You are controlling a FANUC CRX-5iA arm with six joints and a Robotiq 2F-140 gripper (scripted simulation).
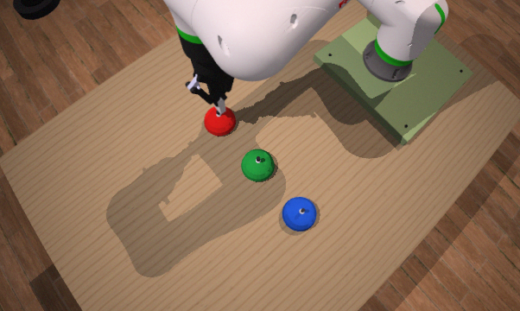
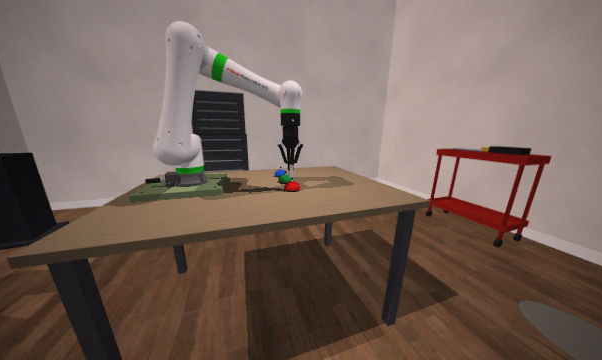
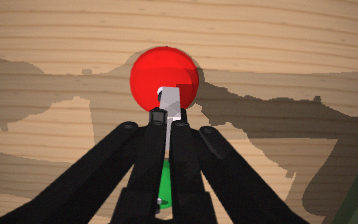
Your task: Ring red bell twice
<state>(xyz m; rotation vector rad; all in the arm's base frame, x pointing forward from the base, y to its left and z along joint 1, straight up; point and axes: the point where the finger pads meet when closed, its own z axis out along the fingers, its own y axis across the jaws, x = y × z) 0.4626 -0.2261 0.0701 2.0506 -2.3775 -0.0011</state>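
Now: hand 1 cm short of the red bell and 6 cm above it. Also, from my hand: blue bell (5 cm ahead, 31 cm to the left, 6 cm below); then green bell (3 cm ahead, 16 cm to the left, 6 cm below).
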